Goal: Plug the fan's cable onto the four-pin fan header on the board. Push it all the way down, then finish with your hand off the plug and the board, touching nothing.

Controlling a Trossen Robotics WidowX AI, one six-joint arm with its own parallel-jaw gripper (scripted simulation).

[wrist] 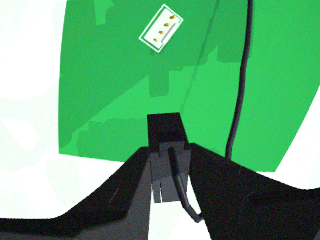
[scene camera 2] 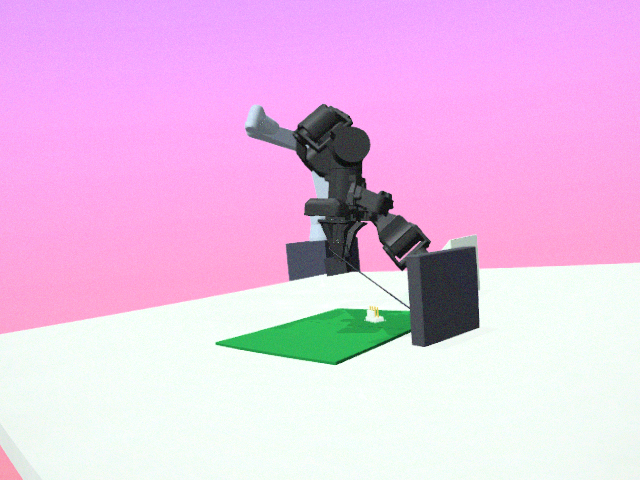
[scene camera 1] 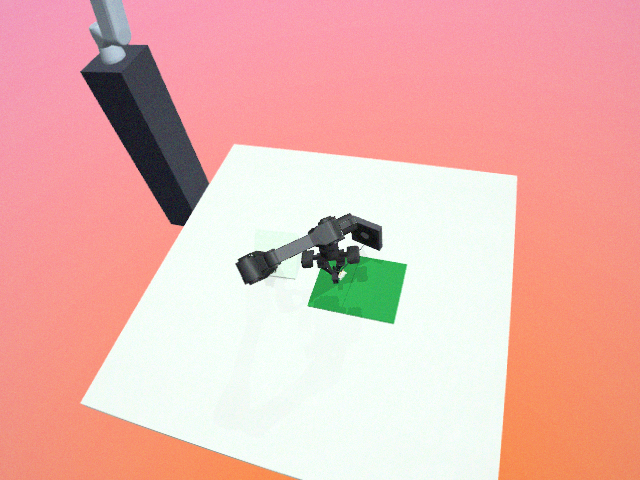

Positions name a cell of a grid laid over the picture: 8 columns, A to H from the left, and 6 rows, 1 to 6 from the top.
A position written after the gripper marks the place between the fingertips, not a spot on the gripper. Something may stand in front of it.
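Note:
The gripper (scene camera 2: E4) is also visible in scene camera 1 (scene camera 1: E4) and in the wrist view (wrist: E4). The scene includes a dark fan plug (wrist: E4) as well as a fan (scene camera 2: F4), and scene camera 1 shows the fan too (scene camera 1: E3). There is also a green board (scene camera 2: E5); the board is visible in scene camera 1 (scene camera 1: E4) and in the wrist view (wrist: C3).

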